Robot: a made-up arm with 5 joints. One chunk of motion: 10 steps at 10 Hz.
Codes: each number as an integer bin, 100 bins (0 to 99) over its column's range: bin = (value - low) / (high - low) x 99, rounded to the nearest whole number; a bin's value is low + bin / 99 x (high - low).
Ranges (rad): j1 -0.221..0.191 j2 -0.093..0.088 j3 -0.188..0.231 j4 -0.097..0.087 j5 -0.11..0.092
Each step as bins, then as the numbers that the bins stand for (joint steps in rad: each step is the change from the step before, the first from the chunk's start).
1 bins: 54 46 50 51 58
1 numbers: 0.00373 -0.00890 0.02362 -0.00221 0.00834
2 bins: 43 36 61 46 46
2 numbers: -0.04205 -0.02718 0.07017 -0.01151 -0.01614
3 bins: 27 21 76 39 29
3 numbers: -0.10864 -0.05461 0.13366 -0.02452 -0.05083
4 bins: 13 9 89 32 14
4 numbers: -0.16690 -0.07655 0.18868 -0.03753 -0.08143
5 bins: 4 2 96 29 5
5 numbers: -0.20435 -0.08934 0.21830 -0.04310 -0.09980
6 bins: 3 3 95 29 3
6 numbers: -0.20852 -0.08752 0.21407 -0.04310 -0.10388
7 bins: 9 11 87 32 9
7 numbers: -0.18355 -0.07289 0.18021 -0.03753 -0.09164
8 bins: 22 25 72 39 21
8 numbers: -0.12944 -0.04729 0.11673 -0.02452 -0.06715
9 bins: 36 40 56 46 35
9 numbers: -0.07118 -0.01987 0.04901 -0.01151 -0.03859
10 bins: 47 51 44 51 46
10 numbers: -0.02540 0.00024 -0.00178 -0.00221 -0.01614
